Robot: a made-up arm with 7 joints.
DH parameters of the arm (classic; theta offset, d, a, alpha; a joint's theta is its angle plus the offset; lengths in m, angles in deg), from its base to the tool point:
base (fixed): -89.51 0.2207 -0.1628 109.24
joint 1: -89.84 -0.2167 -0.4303 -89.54
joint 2: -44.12 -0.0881 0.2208 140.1
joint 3: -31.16 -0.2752 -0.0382 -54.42
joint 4: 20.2 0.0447 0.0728 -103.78
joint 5: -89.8 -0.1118 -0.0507 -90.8
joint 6: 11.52 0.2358 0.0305 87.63
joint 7: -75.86 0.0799 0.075 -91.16
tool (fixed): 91.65 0.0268 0 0
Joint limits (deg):
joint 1: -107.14..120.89
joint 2: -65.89..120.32
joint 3: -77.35..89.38
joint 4: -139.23..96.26
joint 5: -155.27..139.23
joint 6: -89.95..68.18
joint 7: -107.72..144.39
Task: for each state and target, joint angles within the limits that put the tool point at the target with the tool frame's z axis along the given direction. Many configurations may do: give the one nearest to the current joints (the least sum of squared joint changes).
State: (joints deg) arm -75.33 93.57 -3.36 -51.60 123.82 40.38 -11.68
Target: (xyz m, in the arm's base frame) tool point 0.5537 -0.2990 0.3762 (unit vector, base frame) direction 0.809 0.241 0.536
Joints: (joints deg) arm -88.98 87.54 17.42 -4.59 109.46 0.66 -6.73
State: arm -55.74 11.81 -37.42 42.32 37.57 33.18 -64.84
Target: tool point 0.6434 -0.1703 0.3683 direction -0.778 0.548 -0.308
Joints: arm -71.66 67.52 -20.32 34.19 31.80 -4.40 -74.13
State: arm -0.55 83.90 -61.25 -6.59 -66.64 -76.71 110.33
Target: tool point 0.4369 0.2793 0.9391 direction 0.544 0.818 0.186
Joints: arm -6.25 95.99 -77.35 -29.26 -55.65 -88.36 77.91
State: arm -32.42 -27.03 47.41 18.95 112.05 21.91 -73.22
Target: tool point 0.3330 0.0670 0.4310 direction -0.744 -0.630 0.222
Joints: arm 7.86 26.79 55.66 49.38 101.60 12.93 -70.44
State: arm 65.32 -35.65 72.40 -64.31 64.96 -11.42 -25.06
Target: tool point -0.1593 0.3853 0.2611 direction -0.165 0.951 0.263
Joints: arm 65.97 -47.70 72.85 -66.72 52.63 -9.98 -30.22
